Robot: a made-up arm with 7 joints.
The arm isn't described. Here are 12 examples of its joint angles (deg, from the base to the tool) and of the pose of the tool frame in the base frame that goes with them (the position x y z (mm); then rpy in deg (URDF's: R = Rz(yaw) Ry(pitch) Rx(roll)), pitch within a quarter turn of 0, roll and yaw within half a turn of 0).
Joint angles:
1: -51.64 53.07 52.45 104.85 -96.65 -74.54 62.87
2: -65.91 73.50 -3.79 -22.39 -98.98 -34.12 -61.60
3: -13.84 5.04 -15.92 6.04 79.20 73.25 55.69
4: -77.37 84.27 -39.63 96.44 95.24 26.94 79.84
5: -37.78 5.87 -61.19 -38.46 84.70 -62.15 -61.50
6: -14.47 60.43 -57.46 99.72 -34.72 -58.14 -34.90
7: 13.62 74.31 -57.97 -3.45 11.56 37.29 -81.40
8: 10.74 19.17 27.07 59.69 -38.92 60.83 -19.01
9: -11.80 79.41 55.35 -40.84 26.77 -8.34 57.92
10: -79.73 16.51 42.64 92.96 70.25 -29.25 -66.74
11: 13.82 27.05 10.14 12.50 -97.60 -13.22 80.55
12: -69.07 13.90 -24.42 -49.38 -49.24 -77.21 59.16
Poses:
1: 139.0 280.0 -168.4 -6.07 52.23 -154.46
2: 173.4 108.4 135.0 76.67 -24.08 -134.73
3: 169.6 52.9 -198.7 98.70 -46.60 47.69
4: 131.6 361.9 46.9 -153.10 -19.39 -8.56
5: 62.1 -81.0 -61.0 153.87 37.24 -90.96
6: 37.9 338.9 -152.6 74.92 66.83 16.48
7: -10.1 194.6 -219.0 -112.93 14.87 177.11
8: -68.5 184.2 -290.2 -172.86 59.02 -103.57
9: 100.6 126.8 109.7 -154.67 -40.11 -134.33
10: 325.9 67.4 -119.3 12.57 37.15 -81.91
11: 69.2 204.9 -227.6 30.61 53.01 144.31
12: 111.6 14.1 62.6 -161.99 -39.61 43.46
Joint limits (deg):
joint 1: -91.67..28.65
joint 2: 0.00..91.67
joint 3: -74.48..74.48
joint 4: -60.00..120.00
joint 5: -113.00..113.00
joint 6: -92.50..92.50
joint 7: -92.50..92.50
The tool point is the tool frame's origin. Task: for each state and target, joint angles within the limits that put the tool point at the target. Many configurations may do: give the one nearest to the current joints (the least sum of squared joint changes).
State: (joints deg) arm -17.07 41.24 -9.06 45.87 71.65 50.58 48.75
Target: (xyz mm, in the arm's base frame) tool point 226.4 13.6 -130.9
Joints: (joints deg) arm -33.37 14.90 -28.53 1.73 77.75 49.94 48.75
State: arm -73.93 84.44 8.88 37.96 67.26 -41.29 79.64
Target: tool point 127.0 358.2 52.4
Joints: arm -50.06 91.67 18.06 76.56 69.62 -43.97 79.64
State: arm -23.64 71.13 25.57 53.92 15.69 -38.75 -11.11
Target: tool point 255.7 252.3 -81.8
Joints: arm -49.29 47.65 14.71 57.29 17.40 -32.27 -11.11
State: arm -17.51 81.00 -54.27 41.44 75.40 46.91 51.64
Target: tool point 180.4 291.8 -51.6
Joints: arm -27.68 91.67 -44.75 29.11 77.97 52.24 51.64
